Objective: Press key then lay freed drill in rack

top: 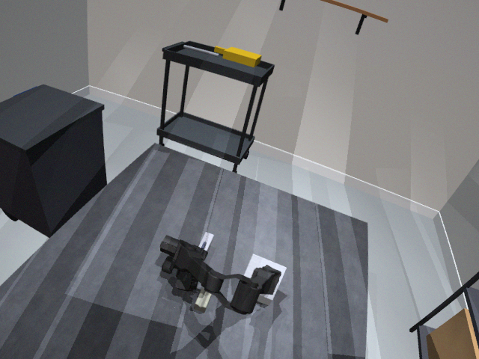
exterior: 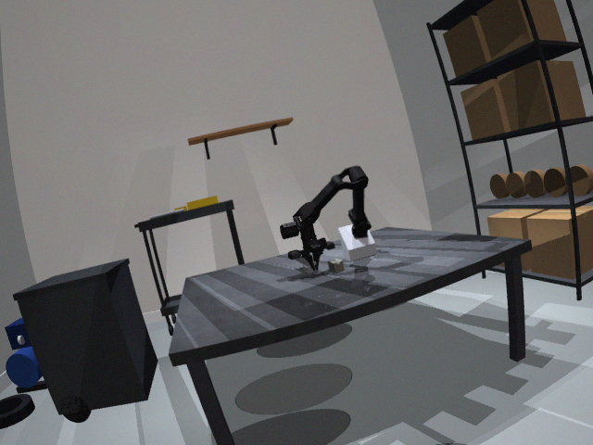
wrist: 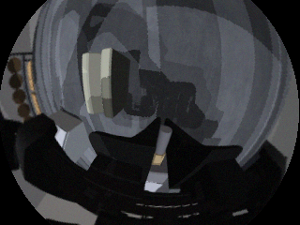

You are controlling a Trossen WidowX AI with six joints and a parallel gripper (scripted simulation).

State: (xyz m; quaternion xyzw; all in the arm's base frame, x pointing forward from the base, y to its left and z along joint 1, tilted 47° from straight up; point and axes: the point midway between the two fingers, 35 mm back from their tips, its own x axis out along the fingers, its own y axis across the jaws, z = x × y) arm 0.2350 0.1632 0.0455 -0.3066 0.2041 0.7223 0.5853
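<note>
Now: the drill 10 mm ahead of my gripper tip, 50 mm to the right of it and 30 mm above it. Also, from my gripper tip: pale fixture block (20 mm ahead, 120 mm to the right, 30 mm above); then blue key (30 mm ahead, 150 mm to the right, 40 mm above).
</note>
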